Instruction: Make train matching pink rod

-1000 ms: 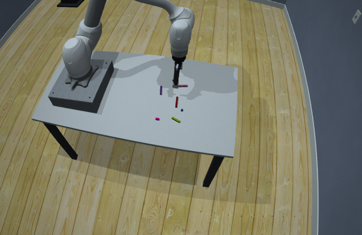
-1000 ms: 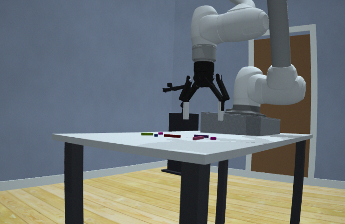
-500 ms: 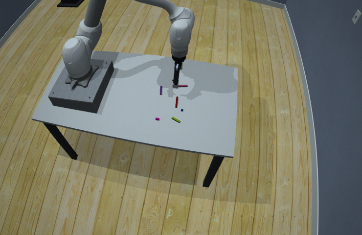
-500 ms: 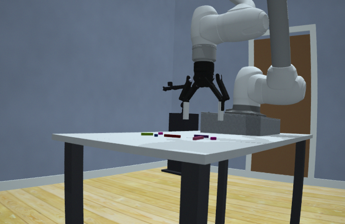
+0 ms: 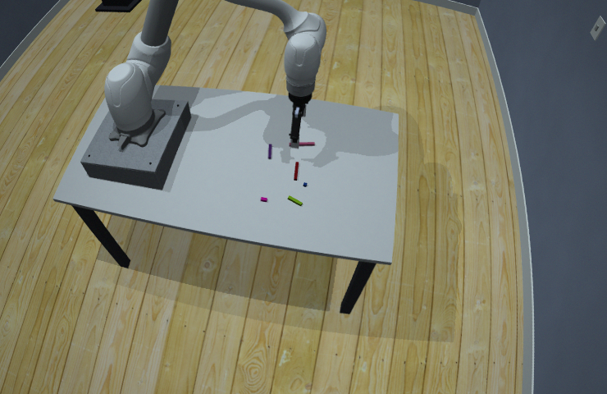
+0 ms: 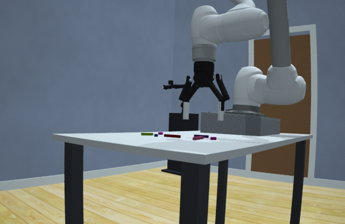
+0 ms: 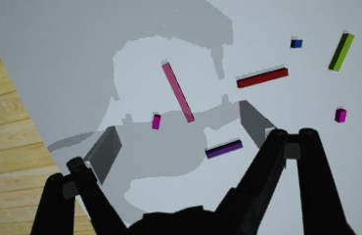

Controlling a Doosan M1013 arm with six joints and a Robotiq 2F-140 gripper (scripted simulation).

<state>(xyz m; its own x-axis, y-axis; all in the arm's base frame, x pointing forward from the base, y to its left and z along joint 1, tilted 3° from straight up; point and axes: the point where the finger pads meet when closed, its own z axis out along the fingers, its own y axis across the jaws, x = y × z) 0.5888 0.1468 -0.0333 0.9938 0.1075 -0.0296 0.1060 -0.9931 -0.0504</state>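
Right now my hand is 17 cm to the left of the blue rod, 7 cm short of it and 7 cm above it. The rest, counted from my hand: red rod (12 cm to the right, 7 cm below, 3 cm ahead); then pink rod (7 cm below, 2 cm ahead); then purple rod (8 cm behind, 7 cm to the right, 7 cm below).
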